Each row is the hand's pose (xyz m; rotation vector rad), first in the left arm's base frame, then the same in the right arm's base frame.
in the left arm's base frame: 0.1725 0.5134 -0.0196 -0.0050 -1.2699 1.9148
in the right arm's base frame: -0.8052 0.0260 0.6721 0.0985 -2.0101 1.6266
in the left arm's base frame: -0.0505 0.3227 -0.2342 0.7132 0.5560 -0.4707
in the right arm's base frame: -0.9321 -0.0246 0.3352 1.2573 0.4622 -0.0861
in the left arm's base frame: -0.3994 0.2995 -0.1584 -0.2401 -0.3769 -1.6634
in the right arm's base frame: -1.2781 -0.0978 0.2808 0.4357 -0.1131 -1.6170
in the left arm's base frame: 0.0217 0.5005 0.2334 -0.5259 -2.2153 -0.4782
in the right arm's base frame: -1.0050 -0.1281 0.8246 -0.0207 -2.2146 -1.1227
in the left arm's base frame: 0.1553 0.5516 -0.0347 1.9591 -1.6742 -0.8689
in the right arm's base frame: -0.8254 0.0656 0.6744 -2.4350 1.4229 1.0685
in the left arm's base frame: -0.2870 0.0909 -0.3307 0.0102 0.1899 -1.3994
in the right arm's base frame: -1.0913 -0.1746 0.0685 0.6522 0.3392 -1.1696
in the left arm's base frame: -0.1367 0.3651 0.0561 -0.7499 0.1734 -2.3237
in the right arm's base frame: -1.0894 -0.1505 0.5653 -0.1431 0.6079 -2.0821
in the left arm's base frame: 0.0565 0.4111 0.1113 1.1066 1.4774 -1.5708
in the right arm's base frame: -0.9266 -0.1352 0.6907 1.4484 1.7973 -0.8788
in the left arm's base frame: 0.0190 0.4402 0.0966 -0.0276 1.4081 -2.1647
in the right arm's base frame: -0.9645 -0.1041 0.6826 0.3768 1.7385 -1.5356
